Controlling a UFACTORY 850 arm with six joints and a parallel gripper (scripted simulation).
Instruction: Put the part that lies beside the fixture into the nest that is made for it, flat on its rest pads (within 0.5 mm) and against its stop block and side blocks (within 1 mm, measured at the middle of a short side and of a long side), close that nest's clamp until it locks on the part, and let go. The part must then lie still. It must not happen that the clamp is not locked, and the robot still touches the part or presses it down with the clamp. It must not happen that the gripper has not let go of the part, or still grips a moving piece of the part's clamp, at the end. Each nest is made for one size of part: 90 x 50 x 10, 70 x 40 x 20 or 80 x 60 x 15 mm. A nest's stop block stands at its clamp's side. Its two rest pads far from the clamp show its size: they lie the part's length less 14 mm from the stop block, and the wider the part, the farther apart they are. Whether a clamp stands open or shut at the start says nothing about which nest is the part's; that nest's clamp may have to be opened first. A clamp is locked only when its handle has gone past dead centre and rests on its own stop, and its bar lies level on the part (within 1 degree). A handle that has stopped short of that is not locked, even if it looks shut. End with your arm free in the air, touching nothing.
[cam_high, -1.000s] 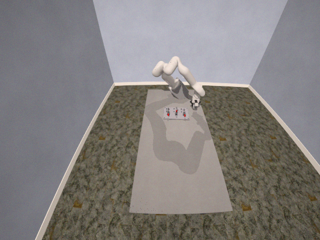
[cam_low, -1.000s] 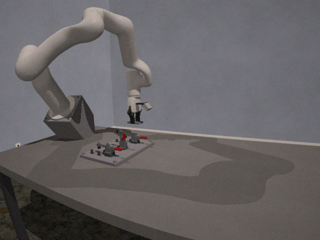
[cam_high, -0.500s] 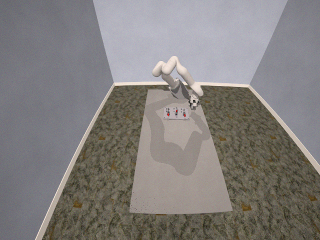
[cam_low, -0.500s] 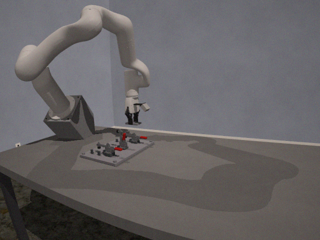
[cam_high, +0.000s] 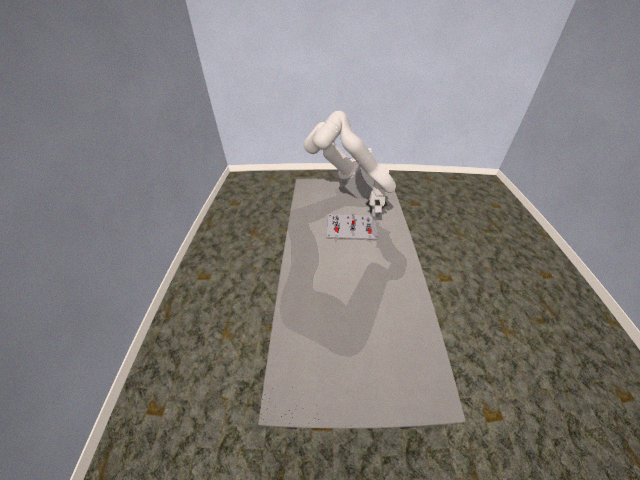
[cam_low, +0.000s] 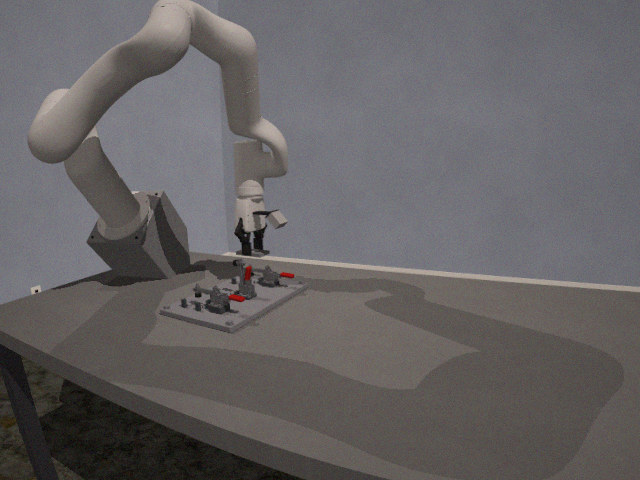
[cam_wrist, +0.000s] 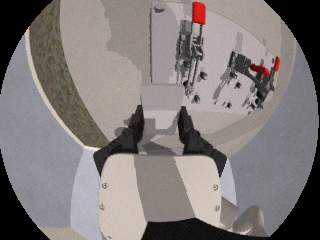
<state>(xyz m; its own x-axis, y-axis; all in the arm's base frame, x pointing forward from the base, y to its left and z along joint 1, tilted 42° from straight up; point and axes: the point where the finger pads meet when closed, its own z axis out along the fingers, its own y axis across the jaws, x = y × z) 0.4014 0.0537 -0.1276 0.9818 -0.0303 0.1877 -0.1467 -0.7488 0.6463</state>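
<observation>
The fixture plate is 4 cm ahead of my hand, 16 cm to the right of it and 10 cm below it. The rest, counted from my hand: part 2 cm below.
</observation>
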